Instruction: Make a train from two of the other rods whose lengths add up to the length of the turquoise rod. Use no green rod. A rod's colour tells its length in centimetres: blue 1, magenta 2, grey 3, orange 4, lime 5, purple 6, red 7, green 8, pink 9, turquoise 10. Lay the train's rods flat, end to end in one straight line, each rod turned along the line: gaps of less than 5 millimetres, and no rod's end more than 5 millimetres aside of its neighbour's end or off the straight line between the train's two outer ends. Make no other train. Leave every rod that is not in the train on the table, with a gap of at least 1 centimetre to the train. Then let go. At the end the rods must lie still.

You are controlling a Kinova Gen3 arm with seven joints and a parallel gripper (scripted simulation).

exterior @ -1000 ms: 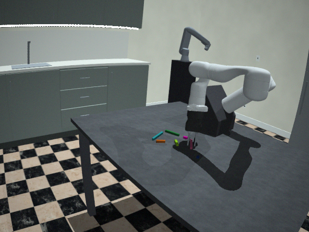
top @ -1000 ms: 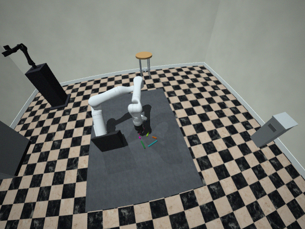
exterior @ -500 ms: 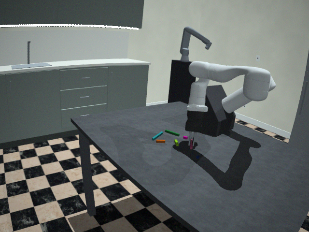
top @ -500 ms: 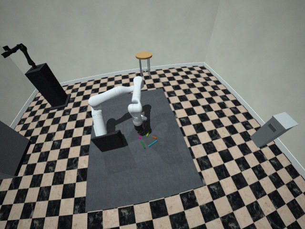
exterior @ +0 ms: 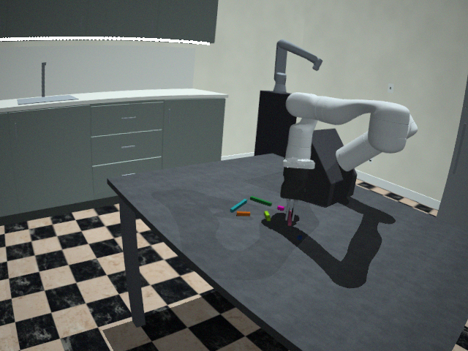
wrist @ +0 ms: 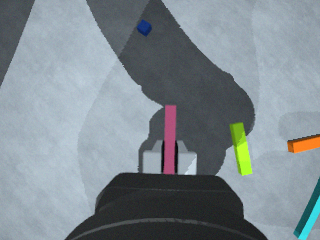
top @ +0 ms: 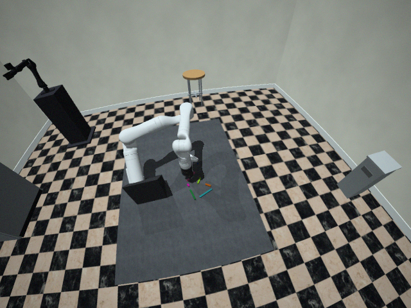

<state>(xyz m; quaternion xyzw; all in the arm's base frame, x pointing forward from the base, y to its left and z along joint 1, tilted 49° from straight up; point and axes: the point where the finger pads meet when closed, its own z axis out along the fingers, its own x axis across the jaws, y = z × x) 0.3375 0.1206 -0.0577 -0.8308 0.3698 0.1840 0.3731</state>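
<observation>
The small blue rod lies 7 cm ahead of my hand, 10 cm to the left of it and 1 cm below it. Round my hand: lime rod: 5 cm ahead, 5 cm to the right, 1 cm below; pink rod: 1 cm below; magenta rod: 3 cm behind, 7 cm to the right, 1 cm below.
</observation>
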